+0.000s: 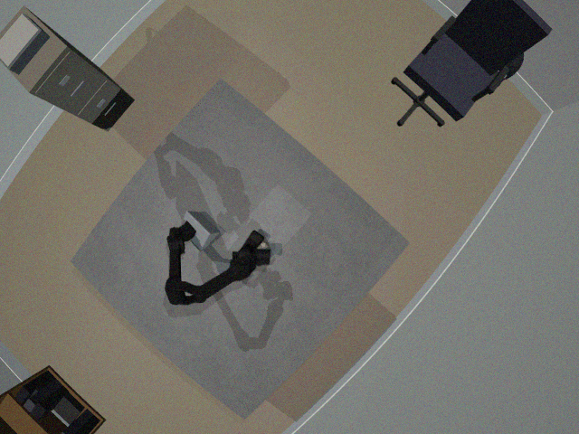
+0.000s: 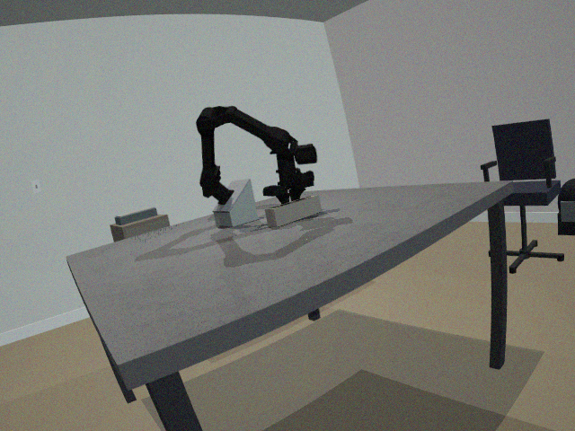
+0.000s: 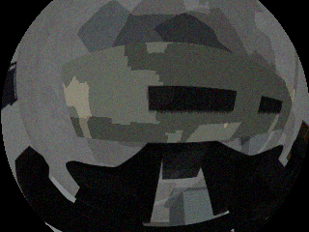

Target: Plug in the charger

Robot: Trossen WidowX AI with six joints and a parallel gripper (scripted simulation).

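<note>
Now: the two-prong charger 2 cm ahead of my gripper tip and 1 cm above it.
</note>
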